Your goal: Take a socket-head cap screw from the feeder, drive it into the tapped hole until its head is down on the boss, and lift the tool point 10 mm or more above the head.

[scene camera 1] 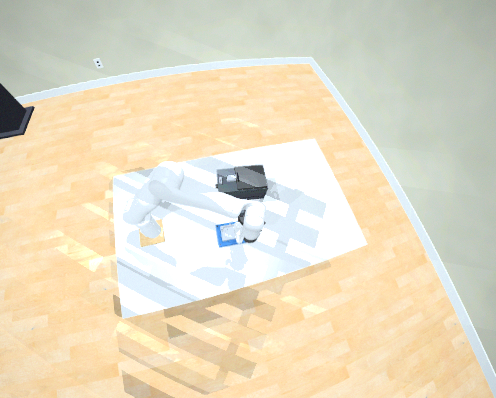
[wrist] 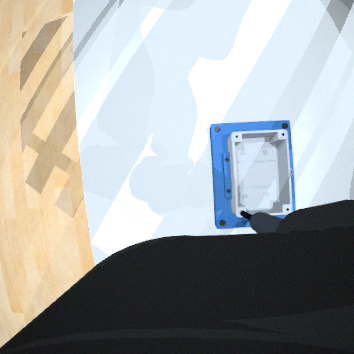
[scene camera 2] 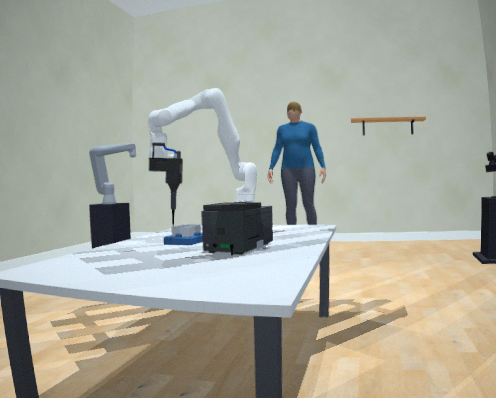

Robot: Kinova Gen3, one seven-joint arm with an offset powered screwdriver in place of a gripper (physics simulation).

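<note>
The powered screwdriver (scene camera 2: pixel 173 223) (wrist: pixel 243 213) points straight down; in scene camera 2 its tip is close above the left end of the light grey open housing (scene camera 2: pixel 186 230) (wrist: pixel 234 172) (scene camera 1: pixel 228 231). In the wrist view the tip covers the housing's lower left corner, hiding that boss and its hole. The other three corner bosses show dark holes. Whether a screw is on the tip, or a head on the boss, cannot be made out. The housing sits on a blue fixture plate (wrist: pixel 218 175) (scene camera 2: pixel 181 240) (scene camera 1: pixel 220 243). The black feeder (scene camera 1: pixel 251 177) (scene camera 2: pixel 226 227) stands beside it.
The white table (scene camera 1: pixel 300 160) (scene camera 2: pixel 165 287) carries the arm's base on a wooden-coloured plate (scene camera 1: pixel 145 242). Behind the table are a person (scene camera 2: pixel 298 145) and a grey arm (scene camera 2: pixel 100 170) on a dark pedestal (scene camera 2: pixel 110 224). A shelf (scene camera 2: pixel 388 120) hangs on the wall.
</note>
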